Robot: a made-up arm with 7 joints. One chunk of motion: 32 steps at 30 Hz.
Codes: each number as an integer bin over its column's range. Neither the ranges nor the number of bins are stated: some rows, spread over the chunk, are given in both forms.
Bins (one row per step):
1: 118 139 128 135 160 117 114
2: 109 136 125 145 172 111 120
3: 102 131 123 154 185 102 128
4: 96 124 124 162 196 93 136
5: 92 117 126 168 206 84 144
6: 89 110 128 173 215 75 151
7: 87 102 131 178 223 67 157
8: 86 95 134 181 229 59 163
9: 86 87 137 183 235 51 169
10: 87 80 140 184 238 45 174
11: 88 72 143 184 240 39 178
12: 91 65 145 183 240 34 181
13: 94 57 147 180 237 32 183
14: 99 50 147 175 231 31 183
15: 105 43 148 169 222 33 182
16: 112 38 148 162 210 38 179
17: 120 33 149 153 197 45 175
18: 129 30 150 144 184 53 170
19: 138 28 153 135 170 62 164
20: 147 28 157 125 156 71 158
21: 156 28 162 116 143 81 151
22: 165 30 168 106 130 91 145
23: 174 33 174 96 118 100 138
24: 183 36 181 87 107 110 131
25: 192 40 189 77 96 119 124
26: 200 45 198 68 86 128 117
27: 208 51 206 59 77 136 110
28: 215 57 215 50 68 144 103
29: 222 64 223 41 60 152 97
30: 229 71 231 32 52 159 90
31: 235 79 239 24 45 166 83
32: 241 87 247 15 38 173 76
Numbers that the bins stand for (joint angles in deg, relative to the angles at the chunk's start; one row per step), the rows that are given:
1: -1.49 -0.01 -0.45 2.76 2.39 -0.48 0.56
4: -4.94 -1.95 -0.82 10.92 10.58 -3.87 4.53
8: -6.51 -5.71 0.09 16.65 18.09 -8.67 9.40
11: -6.20 -8.68 0.90 17.56 20.59 -11.49 12.11
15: -3.53 -12.44 1.35 13.03 16.49 -12.34 12.83
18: 0.24 -14.12 1.53 5.48 7.85 -9.52 10.67
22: 5.88 -14.12 3.15 -5.99 -4.43 -4.15 6.16
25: 10.12 -12.82 5.05 -14.75 -12.16 -0.20 2.37
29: 14.82 -9.72 8.11 -25.62 -20.35 4.46 -2.50
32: 17.80 -6.74 10.28 -33.47 -25.36 7.42 -6.29
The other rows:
2: -2.90 -0.40 -0.73 5.78 5.12 -1.33 1.65
3: -4.00 -1.05 -0.91 8.50 8.08 -2.60 3.09
5: -5.57 -2.86 -0.64 12.73 12.85 -5.14 5.98
6: -6.04 -3.76 -0.45 14.24 14.90 -6.41 7.24
7: -6.35 -4.80 -0.18 15.75 16.72 -7.54 8.32
9: -6.51 -6.74 0.36 17.26 19.45 -9.80 10.49
10: -6.35 -7.65 0.63 17.56 20.13 -10.65 11.39
12: -5.73 -9.59 1.08 17.26 20.59 -12.20 12.65
13: -5.25 -10.62 1.26 16.35 19.91 -12.48 13.01
14: -4.47 -11.53 1.26 14.84 18.54 -12.62 13.01
16: -2.43 -13.08 1.35 10.92 13.76 -11.64 12.29
17: -1.18 -13.73 1.44 8.20 10.81 -10.65 11.57
19: 1.65 -14.38 1.80 2.76 4.67 -8.25 9.58
20: 3.06 -14.38 2.16 -0.25 1.48 -6.98 8.50
21: 4.47 -14.38 2.61 -2.97 -1.47 -5.56 7.24
23: 7.29 -13.73 3.69 -9.01 -7.16 -2.88 4.89
24: 8.71 -13.34 4.33 -11.73 -9.66 -1.47 3.63
26: 11.37 -12.18 5.86 -17.47 -14.44 1.07 1.11
27: 12.63 -11.40 6.58 -20.18 -16.49 2.20 -0.16
28: 13.73 -10.62 7.39 -22.90 -18.53 3.33 -1.42
30: 15.92 -8.81 8.84 -28.34 -22.17 5.45 -3.76
31: 16.86 -7.78 9.56 -30.75 -23.76 6.44 -5.03

